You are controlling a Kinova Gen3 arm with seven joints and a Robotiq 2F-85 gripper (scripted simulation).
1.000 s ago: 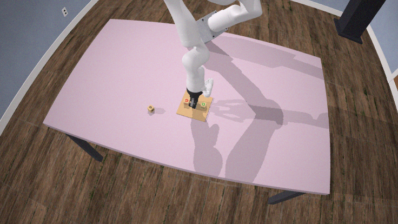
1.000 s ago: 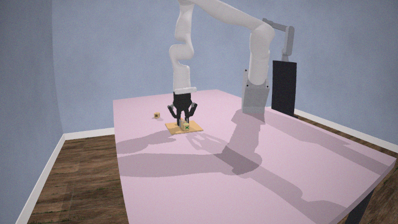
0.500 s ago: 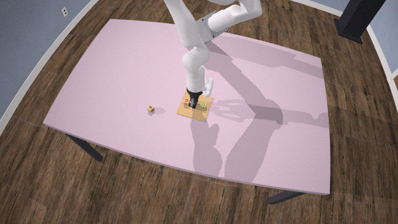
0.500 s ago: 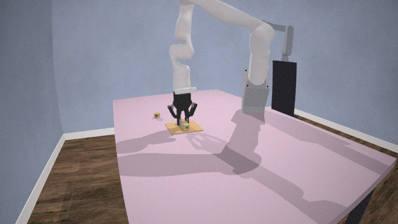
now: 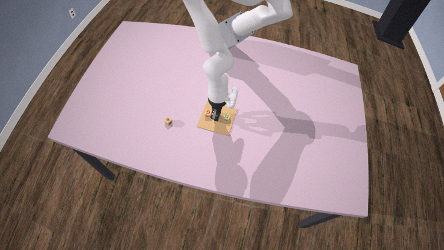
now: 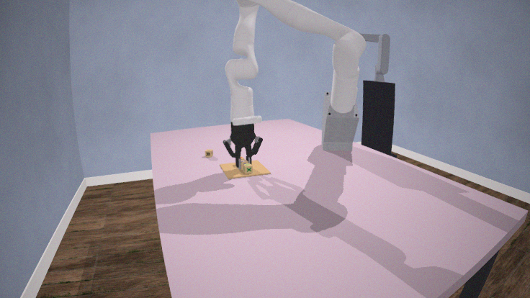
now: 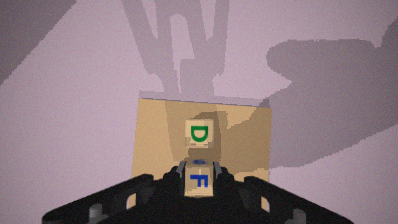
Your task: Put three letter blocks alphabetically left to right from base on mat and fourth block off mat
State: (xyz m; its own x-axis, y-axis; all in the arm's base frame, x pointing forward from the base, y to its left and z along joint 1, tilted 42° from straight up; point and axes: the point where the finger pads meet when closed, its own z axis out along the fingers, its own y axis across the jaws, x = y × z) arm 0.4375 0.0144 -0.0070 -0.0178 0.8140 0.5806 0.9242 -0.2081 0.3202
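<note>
My hand is 1 cm above the blue N block. From my hand the other things lie so: green D block 4 cm to the left, 1 cm below; then tan mat 2 cm below.
</note>
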